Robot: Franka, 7 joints.
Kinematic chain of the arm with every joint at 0, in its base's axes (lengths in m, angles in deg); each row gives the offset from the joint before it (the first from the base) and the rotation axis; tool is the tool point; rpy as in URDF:
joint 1: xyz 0 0 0.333 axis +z
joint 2: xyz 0 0 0 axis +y
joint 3: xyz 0 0 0.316 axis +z
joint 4: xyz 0.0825 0 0 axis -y
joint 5: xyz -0.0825 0 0.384 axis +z
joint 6: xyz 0 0 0 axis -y
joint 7: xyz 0.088 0 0 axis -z
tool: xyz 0 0 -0.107 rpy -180 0 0
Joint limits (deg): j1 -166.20..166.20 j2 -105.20..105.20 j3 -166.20..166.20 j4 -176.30..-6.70 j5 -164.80..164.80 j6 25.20..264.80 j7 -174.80..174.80
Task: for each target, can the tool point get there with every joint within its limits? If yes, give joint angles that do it. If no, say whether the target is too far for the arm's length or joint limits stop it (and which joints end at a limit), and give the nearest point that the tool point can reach.
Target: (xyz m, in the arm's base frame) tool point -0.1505 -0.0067 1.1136
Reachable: yes | joints 102.67 -3.87 24.14 -26.36 -53.18 208.79 -64.37
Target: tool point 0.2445 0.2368 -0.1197
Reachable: yes | joints 9.72 68.20 18.75 -122.67 -135.46 148.42 -132.37
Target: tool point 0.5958 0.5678 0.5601
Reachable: yes | joints 59.79 73.74 -80.97 -26.21 -109.61 126.07 126.58
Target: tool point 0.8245 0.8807 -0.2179
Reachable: no: too far | nearest point 0.5333 0.5697 -0.0234 | short by 0.468 m
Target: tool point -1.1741 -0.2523 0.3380
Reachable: no: too far | nearest point -0.8387 -0.1802 0.3366 | short by 0.343 m
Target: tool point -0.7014 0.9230 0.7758
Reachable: no: too far | nearest point -0.4849 0.6381 0.6391 | short by 0.383 m
